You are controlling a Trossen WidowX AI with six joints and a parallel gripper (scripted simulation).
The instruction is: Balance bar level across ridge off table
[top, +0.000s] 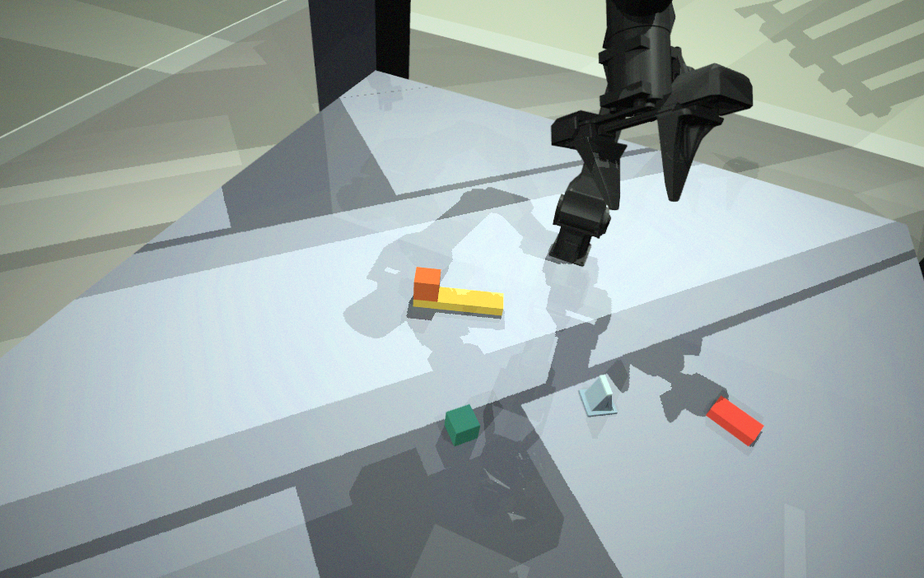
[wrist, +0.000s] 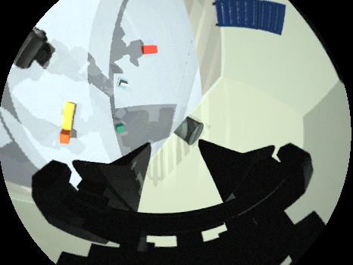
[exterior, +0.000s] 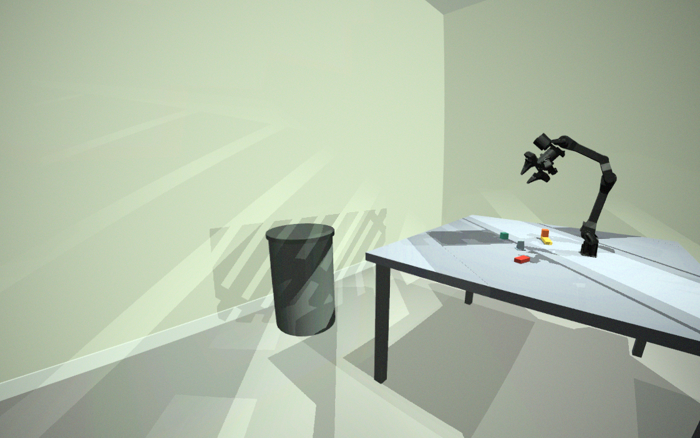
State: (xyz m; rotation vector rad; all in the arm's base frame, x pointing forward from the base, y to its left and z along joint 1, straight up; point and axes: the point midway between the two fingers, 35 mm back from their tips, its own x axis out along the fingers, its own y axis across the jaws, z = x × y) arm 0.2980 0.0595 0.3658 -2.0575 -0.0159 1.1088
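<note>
The yellow bar lies 100 mm behind my gripper tip, 230 mm to the right of it and 320 mm below it. The rest, counted from my gripper tip: green cube 100 mm ahead, 110 mm to the right, 330 mm below; then red flat block 70 mm behind, 230 mm to the left, 330 mm below.
</note>
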